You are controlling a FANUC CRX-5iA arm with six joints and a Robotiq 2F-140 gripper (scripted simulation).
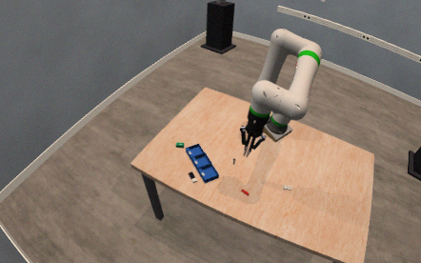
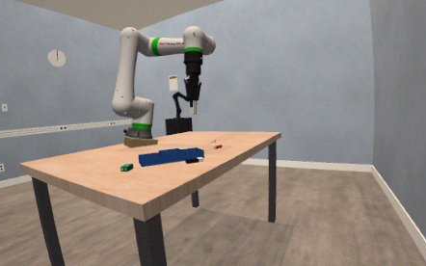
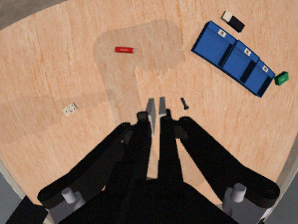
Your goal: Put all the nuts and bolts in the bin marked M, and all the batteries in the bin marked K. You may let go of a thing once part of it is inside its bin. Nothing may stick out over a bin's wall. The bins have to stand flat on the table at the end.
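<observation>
My hand is 7 cm short of the joined blue bins, 22 cm to the left of it and 19 cm above it. Round my hand: red battery (9 cm ahead, 8 cm to the left, 20 cm below); then small dark bolt (6 cm behind, 9 cm to the right, 21 cm below); then small white piece (8 cm behind, 26 cm to the left, 21 cm below).
</observation>
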